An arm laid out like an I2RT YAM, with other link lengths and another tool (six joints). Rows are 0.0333 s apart.
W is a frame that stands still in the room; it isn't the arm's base.
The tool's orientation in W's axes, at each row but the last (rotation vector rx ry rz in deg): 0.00, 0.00, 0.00; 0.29, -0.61, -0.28; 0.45, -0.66, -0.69; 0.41, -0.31, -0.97; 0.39, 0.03, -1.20; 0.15, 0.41, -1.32; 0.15, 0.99, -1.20; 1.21, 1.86, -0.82
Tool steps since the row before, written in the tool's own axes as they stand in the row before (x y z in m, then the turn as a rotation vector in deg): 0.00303, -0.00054, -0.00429, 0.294, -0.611, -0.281; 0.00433, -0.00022, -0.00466, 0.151, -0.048, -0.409; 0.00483, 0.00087, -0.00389, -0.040, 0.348, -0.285; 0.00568, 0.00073, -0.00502, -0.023, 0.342, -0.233; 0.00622, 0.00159, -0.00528, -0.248, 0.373, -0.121; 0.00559, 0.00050, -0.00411, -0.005, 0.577, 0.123; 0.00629, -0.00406, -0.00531, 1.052, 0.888, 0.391; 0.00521, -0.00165, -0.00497, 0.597, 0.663, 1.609
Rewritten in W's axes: 0.00303, -0.00054, -0.00429, 0.294, -0.611, -0.281; 0.00438, -0.00022, -0.00461, 0.155, -0.047, -0.408; 0.00488, 0.00084, -0.00383, -0.033, 0.351, -0.283; 0.00572, 0.00067, -0.00498, -0.016, 0.344, -0.231; 0.00625, 0.00150, -0.00527, -0.240, 0.379, -0.118; 0.00557, 0.00038, -0.00415, 0.009, 0.577, 0.124; 0.00611, -0.00418, -0.00543, 1.077, 0.865, 0.375; 0.00502, -0.00162, -0.00517, 0.658, 0.620, 1.602
